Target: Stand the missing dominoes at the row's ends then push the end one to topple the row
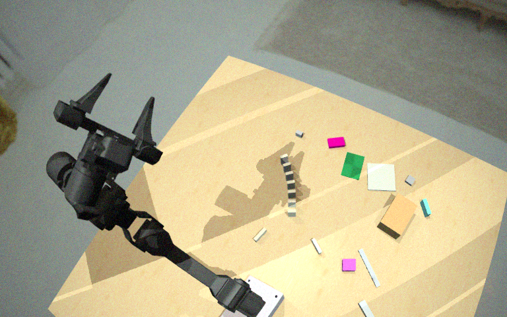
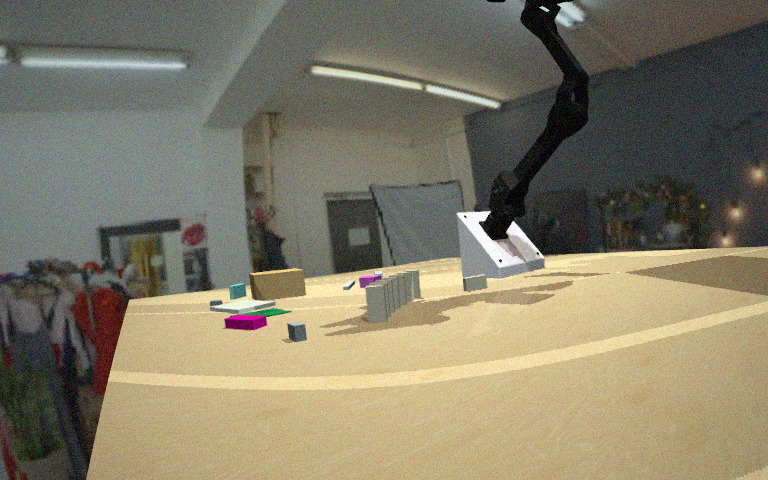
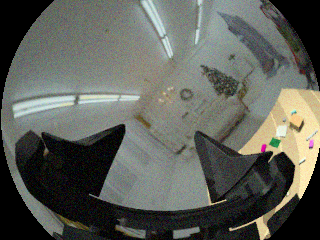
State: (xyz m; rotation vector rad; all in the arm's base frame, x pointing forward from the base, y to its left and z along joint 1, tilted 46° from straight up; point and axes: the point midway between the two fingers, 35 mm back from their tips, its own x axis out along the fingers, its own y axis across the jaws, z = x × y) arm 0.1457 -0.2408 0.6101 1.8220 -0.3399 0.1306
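Right now my gripper tip is 100 mm short of the violet block, 440 mm to the left of it and 700 mm above it. From my gripper tip the other things lie so: magenta block (460 mm ahead, 190 mm to the right, 710 mm below); then green tile (420 mm ahead, 280 mm to the right, 720 mm below); then grey cube (420 mm ahead, 50 mm to the right, 710 mm below).
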